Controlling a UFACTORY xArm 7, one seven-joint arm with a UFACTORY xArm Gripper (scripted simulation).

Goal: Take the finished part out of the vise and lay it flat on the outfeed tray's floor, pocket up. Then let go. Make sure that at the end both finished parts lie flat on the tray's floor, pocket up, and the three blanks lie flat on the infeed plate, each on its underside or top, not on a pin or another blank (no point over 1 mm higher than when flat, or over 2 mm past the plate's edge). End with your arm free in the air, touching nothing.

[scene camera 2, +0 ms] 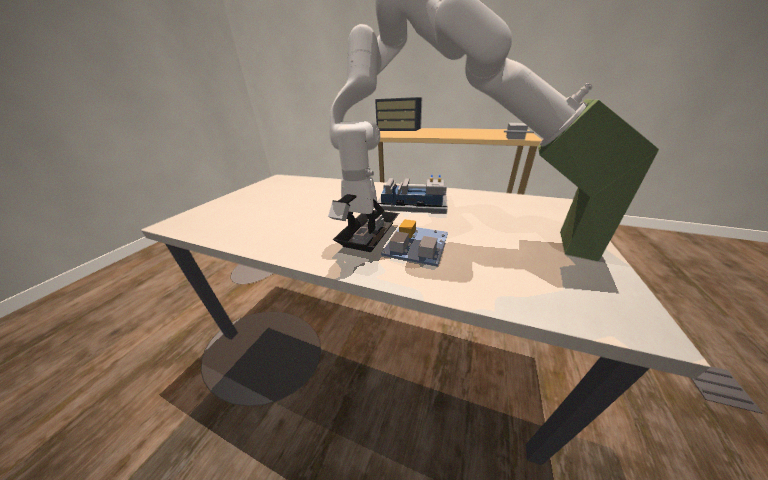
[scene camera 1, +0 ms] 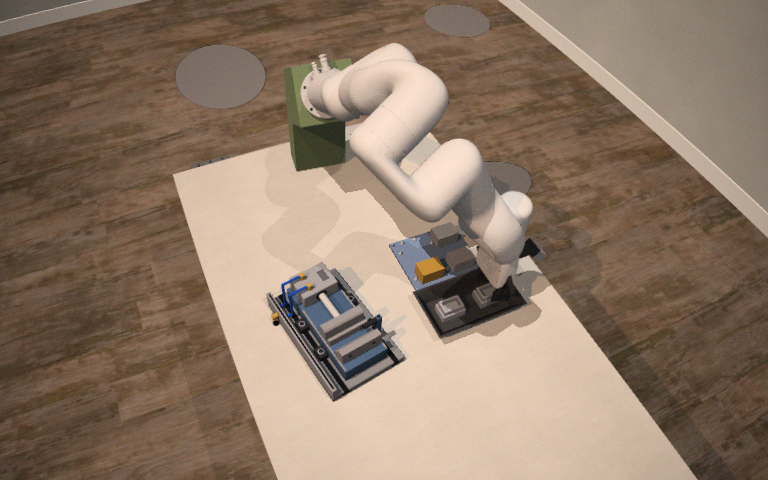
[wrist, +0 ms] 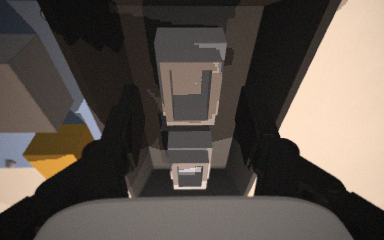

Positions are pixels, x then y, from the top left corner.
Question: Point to a brass block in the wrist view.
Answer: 49,153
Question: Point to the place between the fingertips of my gripper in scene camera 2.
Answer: At 362,230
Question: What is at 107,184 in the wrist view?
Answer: My gripper.
